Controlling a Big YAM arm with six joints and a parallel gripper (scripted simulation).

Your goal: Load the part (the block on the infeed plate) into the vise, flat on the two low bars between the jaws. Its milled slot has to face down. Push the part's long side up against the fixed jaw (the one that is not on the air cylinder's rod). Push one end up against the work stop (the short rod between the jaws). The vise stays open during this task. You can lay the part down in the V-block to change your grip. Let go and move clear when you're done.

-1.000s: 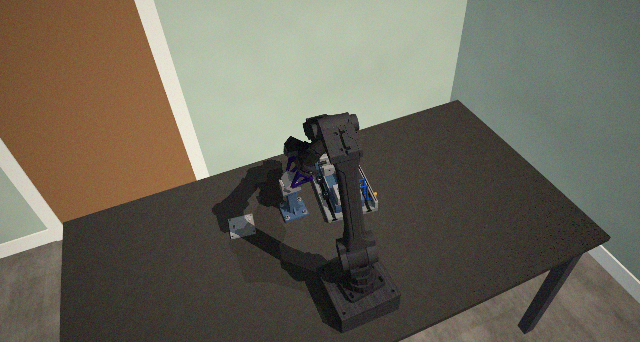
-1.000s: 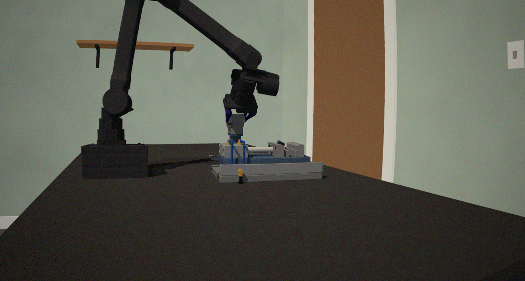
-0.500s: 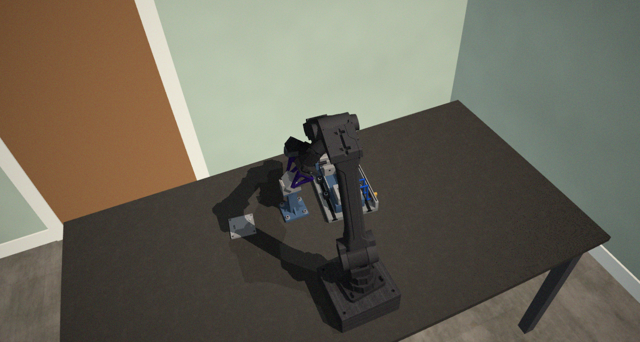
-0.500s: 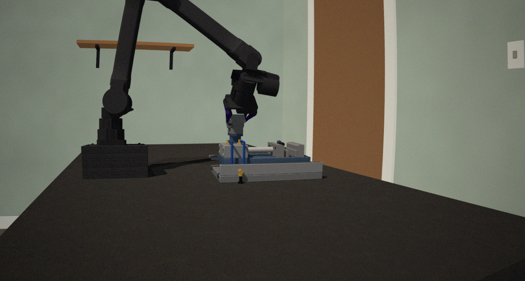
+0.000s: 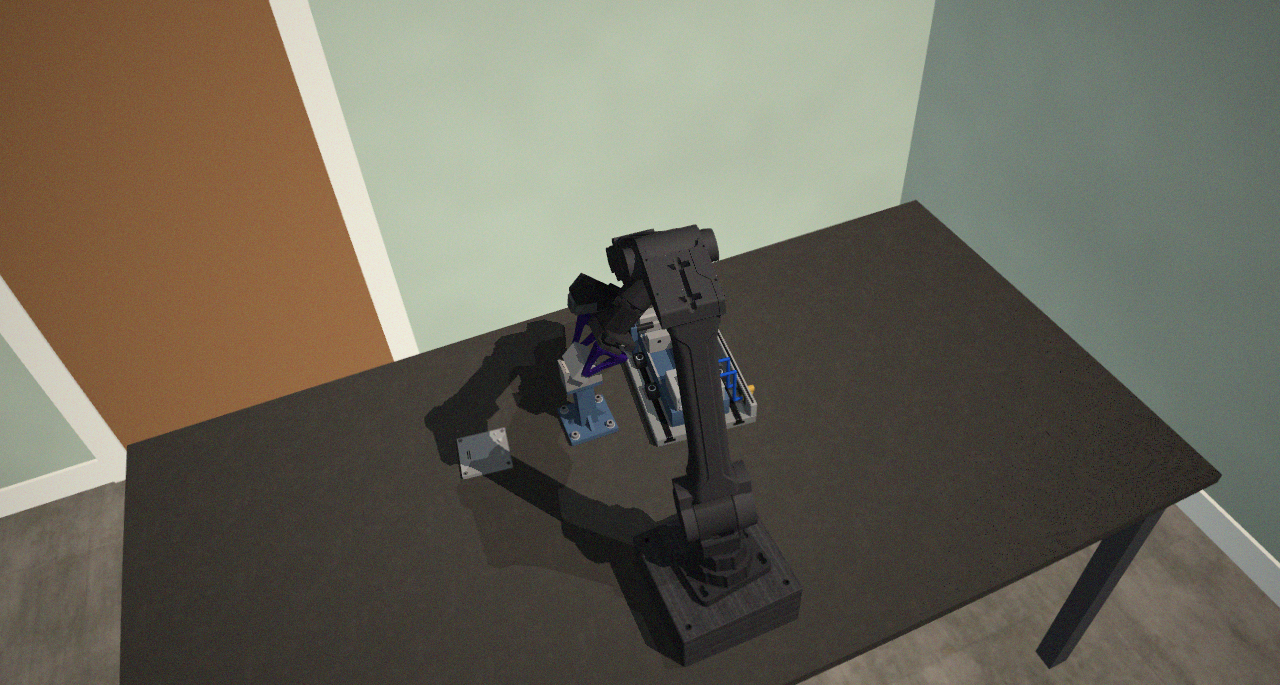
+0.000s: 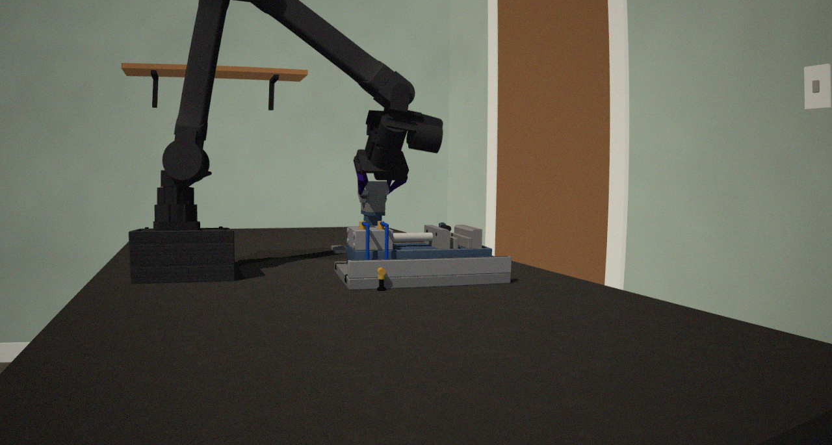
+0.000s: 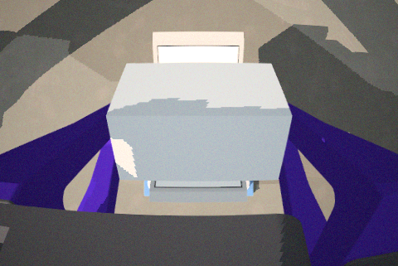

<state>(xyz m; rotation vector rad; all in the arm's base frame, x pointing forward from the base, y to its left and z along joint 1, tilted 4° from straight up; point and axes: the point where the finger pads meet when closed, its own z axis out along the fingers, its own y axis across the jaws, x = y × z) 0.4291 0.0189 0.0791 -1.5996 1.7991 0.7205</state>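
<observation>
Right now my hand is 1 cm above the part. Round my hand: grey infeed plate 2 cm ahead, 20 cm to the left, 16 cm below.
</observation>
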